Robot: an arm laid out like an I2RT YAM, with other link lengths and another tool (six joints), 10 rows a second.
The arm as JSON. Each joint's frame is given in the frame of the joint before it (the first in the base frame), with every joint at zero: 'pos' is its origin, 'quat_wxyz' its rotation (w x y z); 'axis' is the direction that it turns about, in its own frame. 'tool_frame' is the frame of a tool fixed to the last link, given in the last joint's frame.
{
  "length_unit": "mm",
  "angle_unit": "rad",
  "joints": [
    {
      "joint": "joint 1",
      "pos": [
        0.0,
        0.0,
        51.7
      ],
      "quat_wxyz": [
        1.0,
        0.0,
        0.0,
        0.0
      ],
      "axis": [
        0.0,
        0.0,
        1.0
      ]
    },
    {
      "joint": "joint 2",
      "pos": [
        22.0,
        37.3,
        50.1
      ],
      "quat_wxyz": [
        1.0,
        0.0,
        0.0,
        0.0
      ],
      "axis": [
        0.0,
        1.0,
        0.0
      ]
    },
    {
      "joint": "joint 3",
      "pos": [
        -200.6,
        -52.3,
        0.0
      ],
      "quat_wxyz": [
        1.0,
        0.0,
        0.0,
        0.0
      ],
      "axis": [
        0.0,
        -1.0,
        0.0
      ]
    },
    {
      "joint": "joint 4",
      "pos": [
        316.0,
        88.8,
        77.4
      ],
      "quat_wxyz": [
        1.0,
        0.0,
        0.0,
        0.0
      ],
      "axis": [
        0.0,
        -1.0,
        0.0
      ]
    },
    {
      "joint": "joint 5",
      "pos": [
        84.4,
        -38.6,
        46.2
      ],
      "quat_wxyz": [
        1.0,
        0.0,
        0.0,
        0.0
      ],
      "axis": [
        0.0,
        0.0,
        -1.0
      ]
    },
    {
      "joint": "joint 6",
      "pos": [
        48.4,
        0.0,
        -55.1
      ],
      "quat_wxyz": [
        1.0,
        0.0,
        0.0,
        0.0
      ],
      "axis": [
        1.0,
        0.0,
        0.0
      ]
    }
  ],
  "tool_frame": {
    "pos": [
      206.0,
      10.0,
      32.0
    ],
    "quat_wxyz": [
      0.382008,
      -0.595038,
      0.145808,
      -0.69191
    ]
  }
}
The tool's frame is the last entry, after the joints.
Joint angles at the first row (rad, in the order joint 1, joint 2, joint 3, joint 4, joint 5, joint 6):
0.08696, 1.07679, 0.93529, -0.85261, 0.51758, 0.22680
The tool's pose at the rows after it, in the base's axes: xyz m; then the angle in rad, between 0 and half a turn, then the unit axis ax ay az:
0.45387 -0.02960 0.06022 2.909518 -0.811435 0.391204 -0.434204
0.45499 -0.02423 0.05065 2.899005 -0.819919 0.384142 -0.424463
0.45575 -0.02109 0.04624 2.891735 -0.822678 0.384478 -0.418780
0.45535 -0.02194 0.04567 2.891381 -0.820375 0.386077 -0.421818
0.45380 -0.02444 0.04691 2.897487 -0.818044 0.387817 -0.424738
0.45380 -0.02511 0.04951 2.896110 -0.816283 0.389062 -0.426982
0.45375 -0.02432 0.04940 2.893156 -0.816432 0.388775 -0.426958
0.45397 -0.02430 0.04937 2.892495 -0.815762 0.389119 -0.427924
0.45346 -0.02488 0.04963 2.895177 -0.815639 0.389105 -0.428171
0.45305 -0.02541 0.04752 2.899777 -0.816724 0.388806 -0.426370
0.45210 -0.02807 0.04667 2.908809 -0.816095 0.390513 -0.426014
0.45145 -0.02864 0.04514 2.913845 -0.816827 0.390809 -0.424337
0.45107 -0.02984 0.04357 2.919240 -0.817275 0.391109 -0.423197
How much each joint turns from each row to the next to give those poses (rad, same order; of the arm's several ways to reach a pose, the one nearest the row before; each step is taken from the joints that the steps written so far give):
0.00162, -0.00142, -0.01067, 0.03282, -0.07958, -0.02497
-0.00107, 0.01147, -0.00927, 0.01166, -0.02231, -0.01752
0.00080, 0.01303, 0.00379, 0.00068, -0.01171, 0.00169
0.00031, -0.00879, -0.01201, 0.00804, 0.00348, 0.00434
-0.00045, -0.00958, -0.00658, -0.00097, 0.00872, 0.00340
-0.00074, -0.00505, 0.00140, -0.00212, 0.00109, 0.00258
0.00048, -0.00256, -0.00227, 0.00094, -0.00246, 0.00002
0.00053, -0.00121, -0.00227, 0.00279, 0.00083, 0.00144
0.00025, -0.00124, -0.00032, -0.00165, 0.00276, -0.00003
-0.00013, 0.00484, -0.00038, 0.00001, 0.00203, -0.00139
-0.00193, 0.00325, 0.00083, -0.00262, 0.00710, 0.00149
0.00051, 0.00479, 0.00136, -0.00239, 0.00308, 0.00063
-0.00103, 0.00442, 0.00011, -0.00005, 0.00313, -0.00074

